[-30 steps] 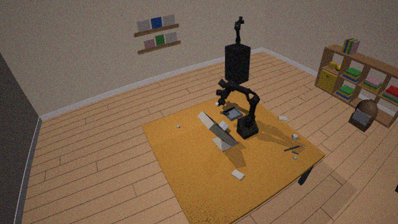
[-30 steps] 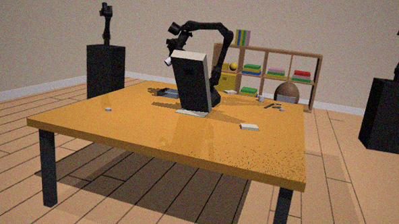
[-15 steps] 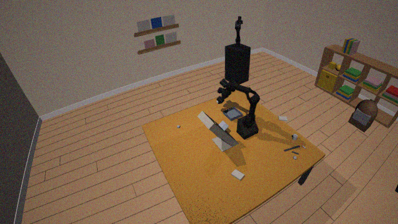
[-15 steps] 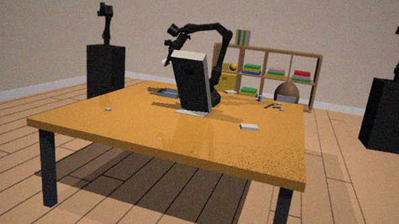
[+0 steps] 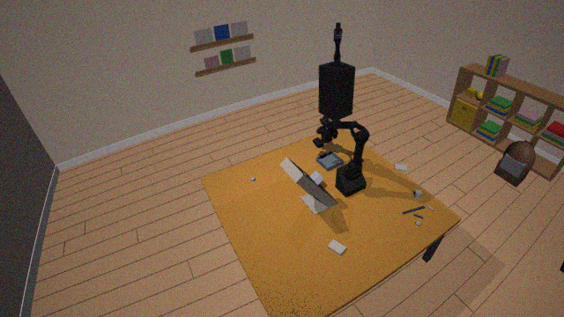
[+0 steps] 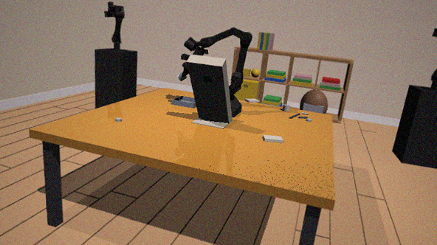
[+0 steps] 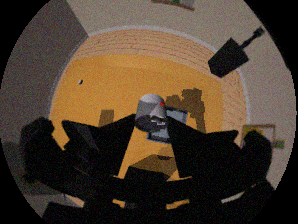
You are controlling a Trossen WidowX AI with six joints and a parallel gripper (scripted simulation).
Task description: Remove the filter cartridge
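My gripper tip is 80 mm past the tray, 10 mm to the right of it and 180 mm above it. The rest, counted from my gripper tip: round filter cartridge (right at my gripper tip); grey service panel (300 mm ahead, 260 mm to the left, 20 mm below).
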